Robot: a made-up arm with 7 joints. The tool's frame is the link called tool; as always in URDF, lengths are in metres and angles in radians. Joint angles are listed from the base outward.
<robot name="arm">
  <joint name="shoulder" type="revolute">
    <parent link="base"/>
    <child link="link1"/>
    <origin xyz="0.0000 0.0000 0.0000" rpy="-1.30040 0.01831 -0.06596"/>
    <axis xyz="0 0 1"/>
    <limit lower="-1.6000" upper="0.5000"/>
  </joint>
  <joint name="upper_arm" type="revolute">
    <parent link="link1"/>
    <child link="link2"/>
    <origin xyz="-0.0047 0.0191 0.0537" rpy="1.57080 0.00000 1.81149"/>
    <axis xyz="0 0 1"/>
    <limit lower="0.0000" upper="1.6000"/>
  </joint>
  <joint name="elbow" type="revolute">
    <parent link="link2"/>
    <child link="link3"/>
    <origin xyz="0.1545 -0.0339 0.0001" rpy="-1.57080 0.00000 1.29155"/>
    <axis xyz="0 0 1"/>
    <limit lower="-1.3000" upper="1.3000"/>
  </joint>
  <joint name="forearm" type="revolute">
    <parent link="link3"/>
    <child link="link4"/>
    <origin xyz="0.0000 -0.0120 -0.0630" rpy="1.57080 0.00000 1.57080"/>
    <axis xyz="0 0 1"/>
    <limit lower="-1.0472" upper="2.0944"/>
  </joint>
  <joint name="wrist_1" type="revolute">
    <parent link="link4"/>
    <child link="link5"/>
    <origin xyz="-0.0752 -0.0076 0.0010" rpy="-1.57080 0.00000 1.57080"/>
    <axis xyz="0 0 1"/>
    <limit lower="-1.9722" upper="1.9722"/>
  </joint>
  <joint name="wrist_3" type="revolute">
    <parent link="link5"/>
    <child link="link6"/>
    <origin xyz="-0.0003 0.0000 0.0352" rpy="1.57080 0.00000 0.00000"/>
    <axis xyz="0 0 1"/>
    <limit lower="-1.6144" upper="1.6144"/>
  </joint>
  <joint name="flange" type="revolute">
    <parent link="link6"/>
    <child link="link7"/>
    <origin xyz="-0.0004 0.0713 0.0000" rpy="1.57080 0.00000 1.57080"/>
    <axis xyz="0 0 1"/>
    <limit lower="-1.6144" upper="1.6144"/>
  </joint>
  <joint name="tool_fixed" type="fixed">
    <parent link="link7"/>
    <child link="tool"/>
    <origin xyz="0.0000 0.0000 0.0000" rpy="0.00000 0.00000 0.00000"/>
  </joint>
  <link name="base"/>
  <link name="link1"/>
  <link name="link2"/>
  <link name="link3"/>
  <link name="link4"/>
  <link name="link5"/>
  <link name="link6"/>
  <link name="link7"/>
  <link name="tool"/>
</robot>
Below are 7 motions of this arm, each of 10 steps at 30 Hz.
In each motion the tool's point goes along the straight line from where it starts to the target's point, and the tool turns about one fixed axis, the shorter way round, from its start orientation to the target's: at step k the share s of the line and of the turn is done. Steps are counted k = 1, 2, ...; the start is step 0. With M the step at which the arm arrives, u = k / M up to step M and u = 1 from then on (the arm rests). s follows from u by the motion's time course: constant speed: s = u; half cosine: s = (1 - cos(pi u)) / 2; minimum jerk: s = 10 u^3 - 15 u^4 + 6 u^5.
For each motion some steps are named. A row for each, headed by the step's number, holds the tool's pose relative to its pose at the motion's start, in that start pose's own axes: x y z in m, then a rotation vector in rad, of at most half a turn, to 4 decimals.
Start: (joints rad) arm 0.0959 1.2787 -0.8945 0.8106 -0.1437 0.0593 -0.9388
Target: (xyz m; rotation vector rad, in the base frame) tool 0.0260 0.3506 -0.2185 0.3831 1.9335 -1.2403
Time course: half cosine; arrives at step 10
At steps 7, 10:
7: -0.0075 0.0012 0.0302 0.1815 -0.1562 -0.1288
10: -0.0094 0.0015 0.0381 0.2286 -0.1967 -0.1623

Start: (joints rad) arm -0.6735 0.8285 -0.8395 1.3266 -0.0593 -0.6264 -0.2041
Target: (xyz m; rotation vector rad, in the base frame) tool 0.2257 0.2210 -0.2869 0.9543 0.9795 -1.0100
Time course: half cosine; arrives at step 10
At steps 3, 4, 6, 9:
3: 0.0076 -0.0083 0.0060 0.0074 0.0140 -0.1128
4: 0.0128 -0.0139 0.0101 0.0123 0.0234 -0.1891
6: 0.0242 -0.0263 0.0192 0.0234 0.0444 -0.3583
9: 0.0361 -0.0393 0.0286 0.0348 0.0661 -0.5340

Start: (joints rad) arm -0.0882 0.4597 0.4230 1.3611 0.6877 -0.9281 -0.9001
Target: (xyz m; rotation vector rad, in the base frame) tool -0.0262 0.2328 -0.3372 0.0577 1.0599 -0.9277
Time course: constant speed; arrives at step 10
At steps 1, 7, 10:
1: -0.0017 -0.0049 -0.0038 -0.0272 0.0015 -0.0051
7: -0.0118 -0.0343 -0.0264 -0.1904 0.0103 -0.0358
10: -0.0169 -0.0490 -0.0377 -0.2720 0.0147 -0.0511

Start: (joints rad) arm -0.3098 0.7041 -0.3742 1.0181 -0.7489 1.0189 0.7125
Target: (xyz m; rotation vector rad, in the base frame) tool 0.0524 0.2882 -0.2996 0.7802 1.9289 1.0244
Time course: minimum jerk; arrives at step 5
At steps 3, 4, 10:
3: 0.0127 0.0215 -0.0053 -0.0095 0.0570 0.0875
4: 0.0175 0.0297 -0.0074 -0.0131 0.0787 0.1208
10: 0.0185 0.0315 -0.0078 -0.0139 0.0835 0.1282

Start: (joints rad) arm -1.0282 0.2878 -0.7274 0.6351 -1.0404 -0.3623 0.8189
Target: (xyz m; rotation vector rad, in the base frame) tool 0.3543 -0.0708 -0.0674 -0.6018 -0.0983 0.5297
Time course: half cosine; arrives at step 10
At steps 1, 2, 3, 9, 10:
1: -0.0002 -0.0024 0.0014 -0.0063 -0.0037 0.0051
2: -0.0007 -0.0092 0.0054 -0.0245 -0.0144 0.0198
3: -0.0015 -0.0199 0.0115 -0.0529 -0.0310 0.0427
9: -0.0071 -0.0941 0.0547 -0.2504 -0.1468 0.2022
10: -0.0073 -0.0965 0.0560 -0.2566 -0.1504 0.2073

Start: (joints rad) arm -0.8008 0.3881 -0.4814 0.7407 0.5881 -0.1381 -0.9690
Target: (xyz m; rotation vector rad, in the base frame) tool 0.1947 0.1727 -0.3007 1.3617 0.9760 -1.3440
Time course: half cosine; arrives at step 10
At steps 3, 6, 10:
3: -0.0002 -0.0285 -0.0176 0.0039 0.0689 -0.0388
6: -0.0006 -0.0905 -0.0559 0.0124 0.2189 -0.1231
10: -0.0009 -0.1382 -0.0854 0.0190 0.3344 -0.1881

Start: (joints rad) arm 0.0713 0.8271 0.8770 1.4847 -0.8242 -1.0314 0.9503
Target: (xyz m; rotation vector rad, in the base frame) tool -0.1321 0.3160 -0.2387 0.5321 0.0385 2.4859
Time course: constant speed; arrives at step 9
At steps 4, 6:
4: 0.0000 0.0457 -0.0201 0.1431 -0.0061 -0.0350
6: 0.0000 0.0685 -0.0301 0.2146 -0.0091 -0.0524

